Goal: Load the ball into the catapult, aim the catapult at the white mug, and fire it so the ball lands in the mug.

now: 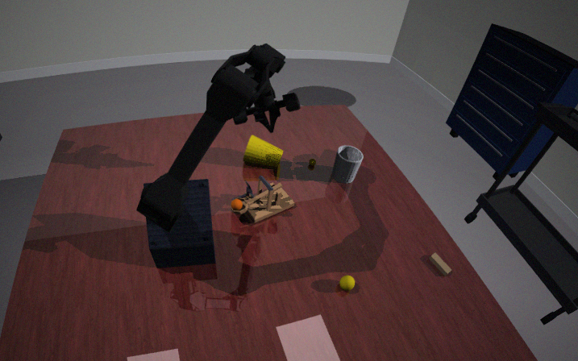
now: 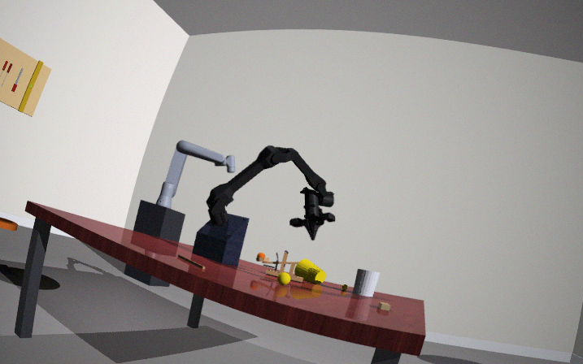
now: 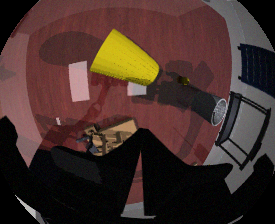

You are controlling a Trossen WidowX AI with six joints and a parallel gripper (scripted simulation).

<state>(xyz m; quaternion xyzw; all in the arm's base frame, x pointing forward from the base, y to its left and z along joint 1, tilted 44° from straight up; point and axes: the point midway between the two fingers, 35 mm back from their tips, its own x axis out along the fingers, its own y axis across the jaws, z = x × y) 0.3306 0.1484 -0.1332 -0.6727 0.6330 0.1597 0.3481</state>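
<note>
Now: gripper tip 150 mm past the orange ball, 150 mm to the left of it and 120 mm above it. From my gripper tip the other things lie so: white mug 270 mm ahead, 60 mm to the right, 150 mm below; then wooden catapult 80 mm behind, 120 mm to the right, 130 mm below; then small yellow ball 180 mm ahead, 10 mm to the left, 170 mm below.
</note>
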